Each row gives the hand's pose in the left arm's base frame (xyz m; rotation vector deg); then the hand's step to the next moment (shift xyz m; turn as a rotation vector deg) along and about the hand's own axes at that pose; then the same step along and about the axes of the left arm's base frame.
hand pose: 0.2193 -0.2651 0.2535 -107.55 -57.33 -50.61
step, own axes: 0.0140 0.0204 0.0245 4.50 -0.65 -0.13
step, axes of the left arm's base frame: 0.0289 0.0187 -0.0052 1.38 1.49 4.07
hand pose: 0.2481 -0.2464 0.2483 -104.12 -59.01 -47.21
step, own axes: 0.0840 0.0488 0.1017 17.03 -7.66 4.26
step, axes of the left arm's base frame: 0.0930 0.1049 0.0118 1.20 11.41 15.33
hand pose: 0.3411 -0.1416 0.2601 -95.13 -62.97 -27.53
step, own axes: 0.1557 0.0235 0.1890 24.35 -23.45 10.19
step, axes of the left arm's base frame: 0.0600 0.2363 0.0331 -9.64 20.52 27.07
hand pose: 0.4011 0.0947 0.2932 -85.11 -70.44 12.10
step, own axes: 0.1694 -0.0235 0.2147 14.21 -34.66 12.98
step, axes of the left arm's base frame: -0.0903 0.2579 0.0259 -22.30 12.44 30.33
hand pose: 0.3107 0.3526 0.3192 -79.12 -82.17 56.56
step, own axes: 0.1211 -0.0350 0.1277 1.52 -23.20 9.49
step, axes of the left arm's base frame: -0.1307 0.1229 0.0049 -15.81 0.38 19.51
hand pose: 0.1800 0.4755 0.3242 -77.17 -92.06 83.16
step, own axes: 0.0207 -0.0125 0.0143 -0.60 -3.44 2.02
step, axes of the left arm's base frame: -0.0232 0.0153 0.0044 -2.63 -0.93 2.91
